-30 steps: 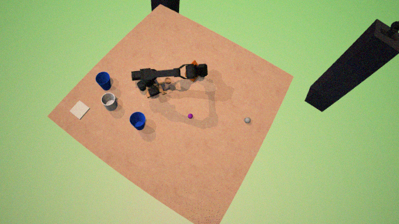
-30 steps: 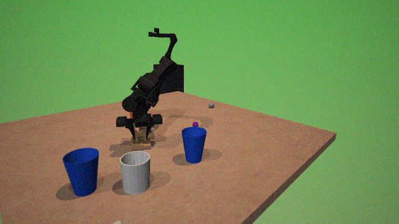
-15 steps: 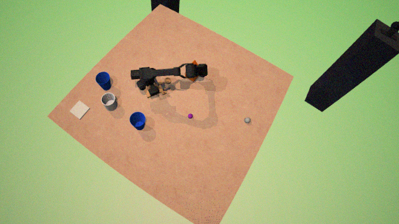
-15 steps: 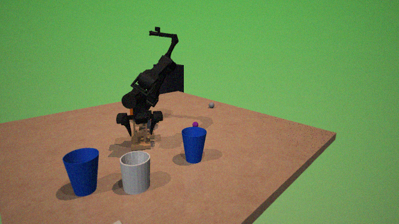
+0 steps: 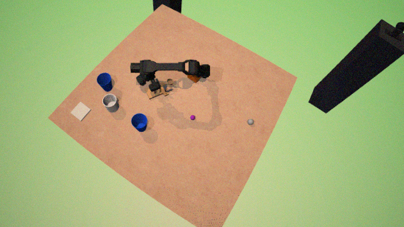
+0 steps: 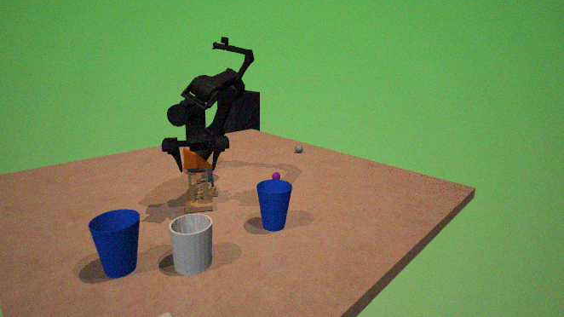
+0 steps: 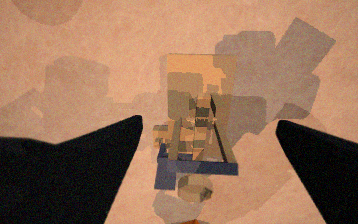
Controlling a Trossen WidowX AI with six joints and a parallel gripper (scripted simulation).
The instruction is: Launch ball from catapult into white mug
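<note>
My gripper tip is 330 mm to the right of the purple ball and 100 mm above it. Also, from my gripper tip: white mug (240 mm ahead, 150 mm to the right, 90 mm below); wooden catapult (70 mm below, 60 mm behind, 50 mm to the left); flat white tile (390 mm ahead, 310 mm to the right, 110 mm below).
</note>
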